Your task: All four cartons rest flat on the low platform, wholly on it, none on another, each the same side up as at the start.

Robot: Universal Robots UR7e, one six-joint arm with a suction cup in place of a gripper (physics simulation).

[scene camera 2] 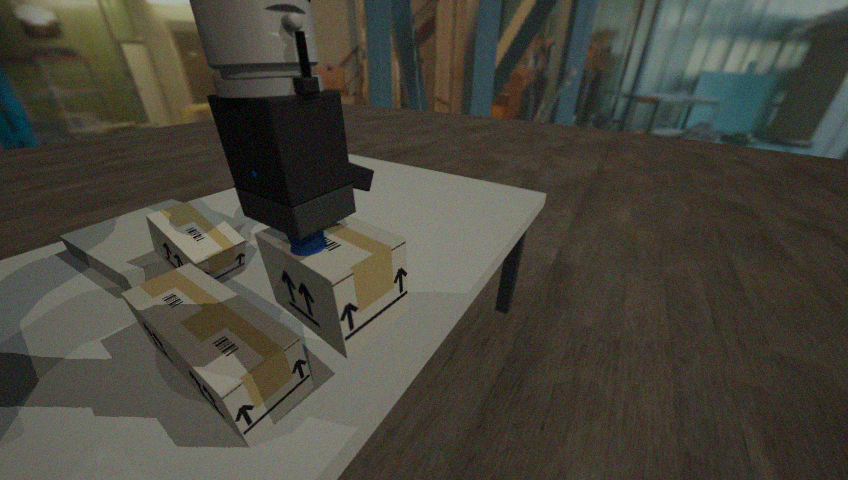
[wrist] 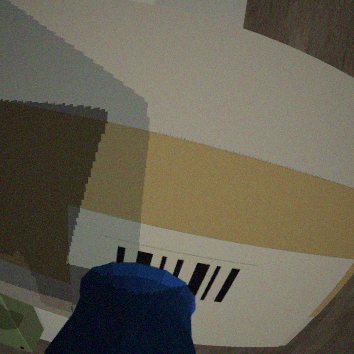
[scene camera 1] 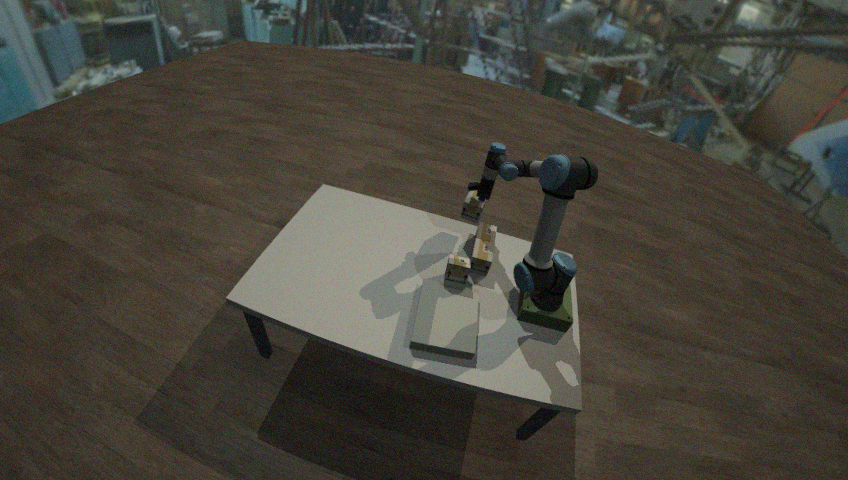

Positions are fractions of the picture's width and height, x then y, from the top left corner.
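Observation:
Suction cup (wrist: 0.33,0.85), visible. Low grey platform (scene camera 1: 0.53,0.67), (scene camera 2: 0.14,0.52); out of frame in the wrist view.

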